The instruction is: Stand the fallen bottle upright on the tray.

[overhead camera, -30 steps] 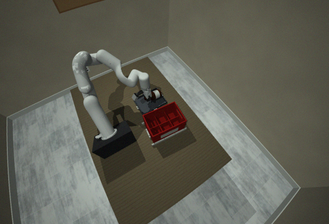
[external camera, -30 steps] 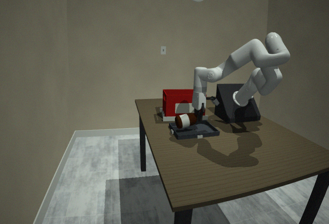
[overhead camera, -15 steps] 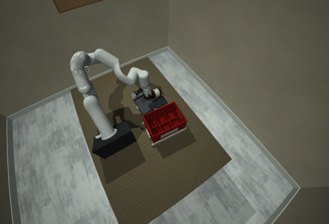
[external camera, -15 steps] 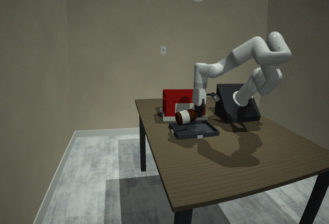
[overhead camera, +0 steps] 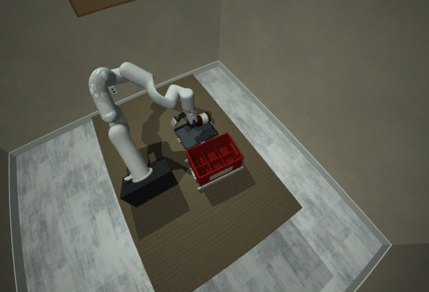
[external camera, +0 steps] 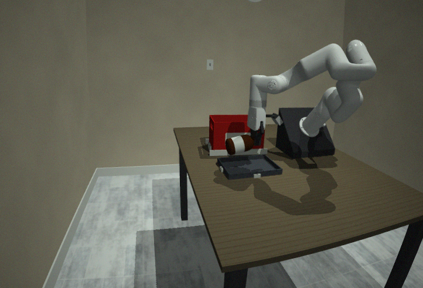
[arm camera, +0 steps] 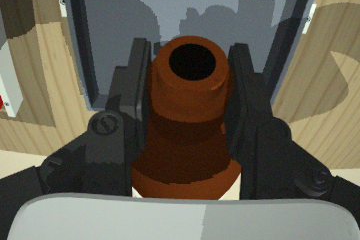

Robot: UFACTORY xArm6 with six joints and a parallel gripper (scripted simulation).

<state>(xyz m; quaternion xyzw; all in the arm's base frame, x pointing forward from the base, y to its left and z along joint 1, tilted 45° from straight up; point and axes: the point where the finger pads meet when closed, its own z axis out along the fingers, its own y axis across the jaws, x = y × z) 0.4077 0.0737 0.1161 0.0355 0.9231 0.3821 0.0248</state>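
Right now the brown bottle is 50 mm ahead of my hand and 10 mm below it. From my hand the other things lie so: dark grey tray 120 mm below, 30 mm ahead; red crate 270 mm to the right, 50 mm below, 20 mm behind.
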